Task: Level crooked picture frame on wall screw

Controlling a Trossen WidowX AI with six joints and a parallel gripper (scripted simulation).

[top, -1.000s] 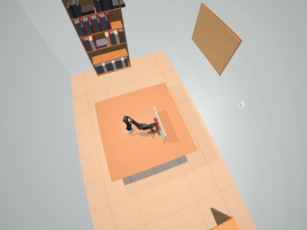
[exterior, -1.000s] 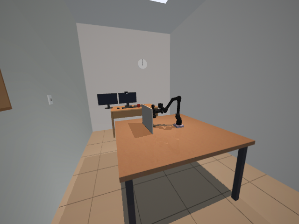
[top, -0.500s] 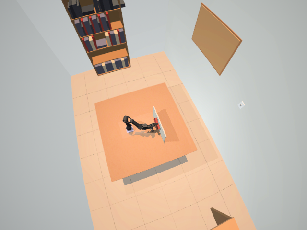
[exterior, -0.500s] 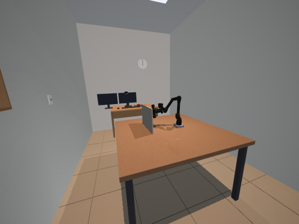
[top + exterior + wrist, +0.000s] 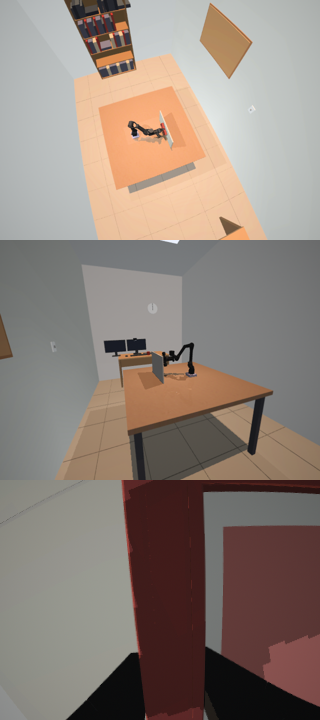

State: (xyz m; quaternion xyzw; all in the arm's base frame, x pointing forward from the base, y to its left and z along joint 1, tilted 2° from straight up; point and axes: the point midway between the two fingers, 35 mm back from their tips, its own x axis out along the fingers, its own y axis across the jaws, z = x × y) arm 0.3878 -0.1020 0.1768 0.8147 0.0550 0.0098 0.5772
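The red picture frame lies 50 mm below my gripper tip and 20 mm to the left of it. The rest, counted from my gripper tip: grey wall panel (70 mm below, 20 mm ahead, 10 mm to the left).
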